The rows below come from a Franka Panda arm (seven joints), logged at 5 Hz.
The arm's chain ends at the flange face. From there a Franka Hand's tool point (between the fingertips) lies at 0.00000 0.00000 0.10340 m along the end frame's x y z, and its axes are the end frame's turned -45 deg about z.
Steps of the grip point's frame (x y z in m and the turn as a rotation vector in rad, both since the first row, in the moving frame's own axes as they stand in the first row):
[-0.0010 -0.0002 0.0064 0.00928 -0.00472 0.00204]
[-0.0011 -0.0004 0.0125 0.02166 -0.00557 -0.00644]
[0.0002 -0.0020 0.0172 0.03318 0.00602 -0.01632]
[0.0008 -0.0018 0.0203 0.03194 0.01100 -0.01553]
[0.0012 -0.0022 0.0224 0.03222 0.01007 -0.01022]
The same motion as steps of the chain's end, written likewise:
[0.0002 0.0009 0.0064 0.00322 -0.00990 0.00204]
[0.0009 0.0017 0.0125 0.01138 -0.01925 -0.00644]
[0.0007 0.0013 0.0173 0.02772 -0.01921 -0.01632]
[0.0008 0.0013 0.0204 0.03036 -0.01481 -0.01553]
[0.0009 0.0007 0.0225 0.02990 -0.01566 -0.01022]

